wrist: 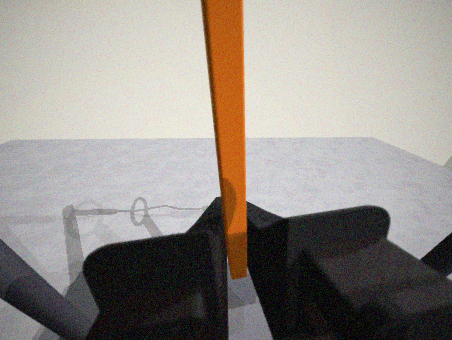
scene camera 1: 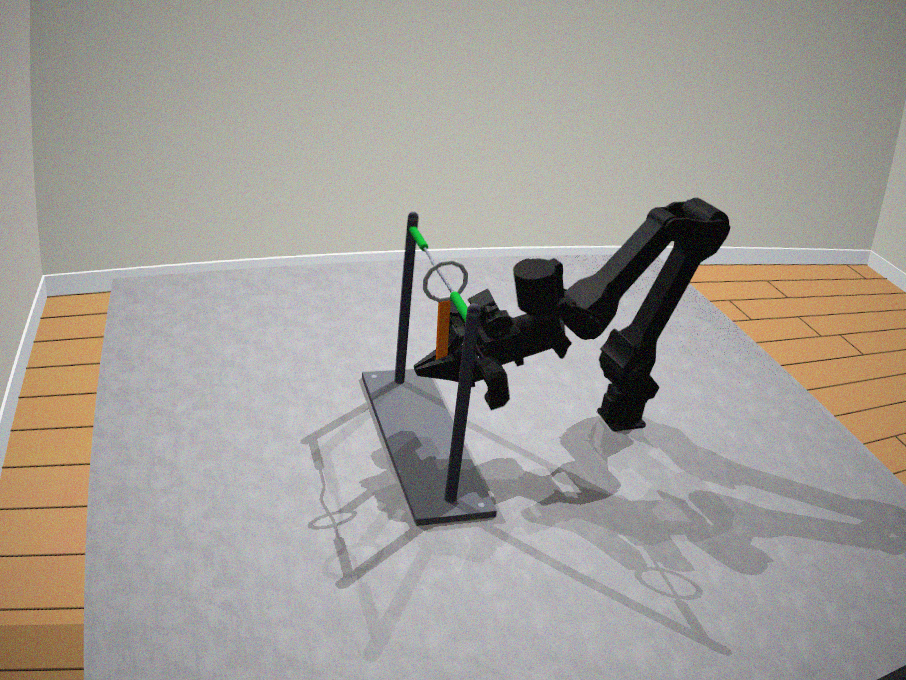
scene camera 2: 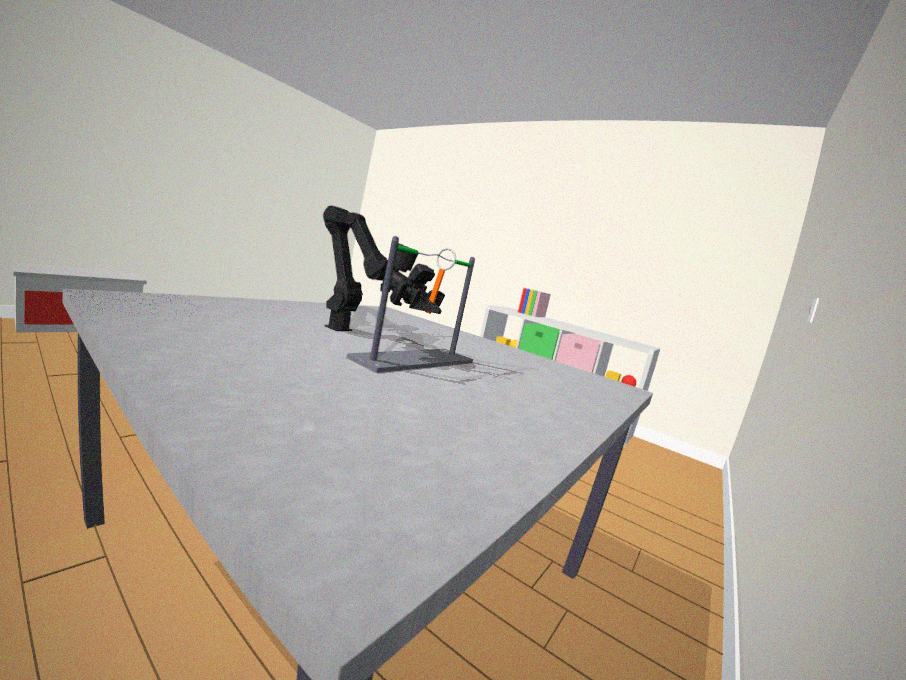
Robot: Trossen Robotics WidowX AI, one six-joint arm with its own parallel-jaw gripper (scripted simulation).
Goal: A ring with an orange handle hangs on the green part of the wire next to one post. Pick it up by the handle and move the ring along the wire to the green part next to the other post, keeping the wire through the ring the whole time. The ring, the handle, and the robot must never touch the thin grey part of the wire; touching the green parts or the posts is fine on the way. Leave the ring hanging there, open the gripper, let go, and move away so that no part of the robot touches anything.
Path:
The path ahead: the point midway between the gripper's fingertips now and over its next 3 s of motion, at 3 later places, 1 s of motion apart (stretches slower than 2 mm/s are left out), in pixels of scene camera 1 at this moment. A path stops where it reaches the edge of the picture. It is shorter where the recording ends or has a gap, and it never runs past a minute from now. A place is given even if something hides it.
My gripper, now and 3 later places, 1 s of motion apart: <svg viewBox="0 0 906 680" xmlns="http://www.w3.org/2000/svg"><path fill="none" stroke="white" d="M415 370L424 388L427 399L437 406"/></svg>

